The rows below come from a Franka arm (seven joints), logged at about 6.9 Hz.
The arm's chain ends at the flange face. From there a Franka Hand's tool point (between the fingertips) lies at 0.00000 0.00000 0.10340 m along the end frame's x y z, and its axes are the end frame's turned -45 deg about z.
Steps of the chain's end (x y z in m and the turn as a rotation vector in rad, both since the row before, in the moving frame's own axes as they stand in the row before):
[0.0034, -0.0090, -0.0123, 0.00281, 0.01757, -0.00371]
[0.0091, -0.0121, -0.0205, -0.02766, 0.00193, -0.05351]
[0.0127, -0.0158, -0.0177, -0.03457, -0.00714, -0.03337]
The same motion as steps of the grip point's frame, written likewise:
[0.0103, -0.0029, -0.0123, -0.01044, 0.01441, -0.00371]
[0.0132, 0.0001, -0.0205, -0.02092, -0.01819, -0.05351]
[0.0171, -0.0001, -0.0178, -0.01940, -0.02949, -0.03337]

